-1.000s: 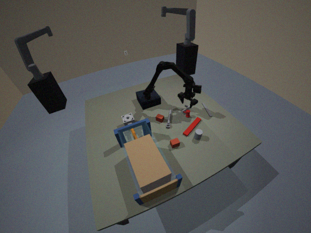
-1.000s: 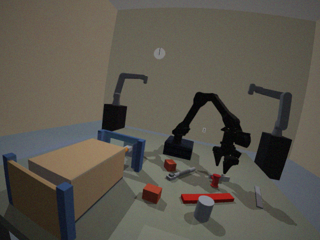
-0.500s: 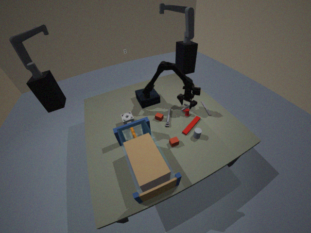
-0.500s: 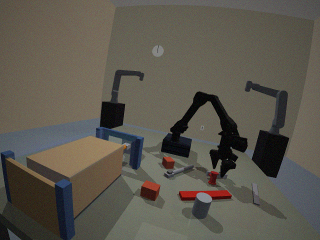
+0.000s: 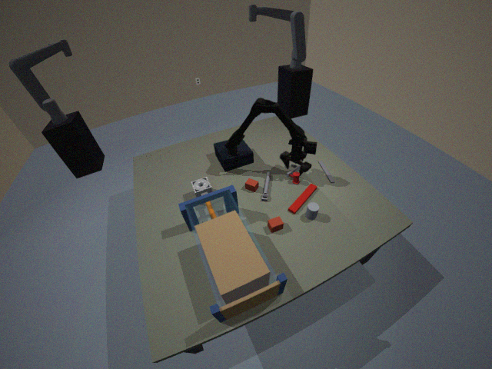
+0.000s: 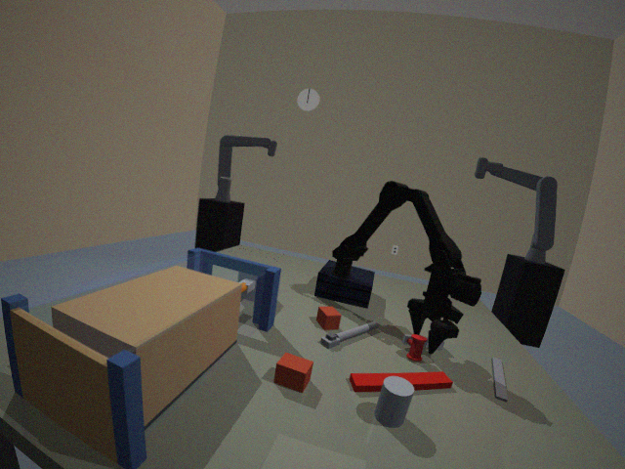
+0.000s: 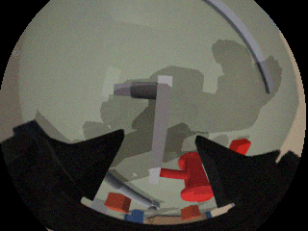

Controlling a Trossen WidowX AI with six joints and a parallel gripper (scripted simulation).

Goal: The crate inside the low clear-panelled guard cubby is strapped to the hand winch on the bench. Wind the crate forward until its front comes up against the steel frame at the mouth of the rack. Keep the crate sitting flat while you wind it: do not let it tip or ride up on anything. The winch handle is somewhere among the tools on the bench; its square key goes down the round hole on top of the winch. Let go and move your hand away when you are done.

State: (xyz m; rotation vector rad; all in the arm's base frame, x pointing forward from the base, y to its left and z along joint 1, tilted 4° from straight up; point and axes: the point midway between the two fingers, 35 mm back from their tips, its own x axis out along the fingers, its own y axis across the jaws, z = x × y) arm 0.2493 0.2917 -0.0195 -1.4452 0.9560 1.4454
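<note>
Now: gripper tip 10 mm short of the winch handle, 10 mm to the left of it and 10 mm below it. From my gripper tip the other things lie so: grey strip (70 mm ahead, 190 mm to the left, 10 mm below); then red knob (50 mm ahead, 30 mm to the right, 20 mm above); then red bar (190 mm ahead, 60 mm to the right).
</note>
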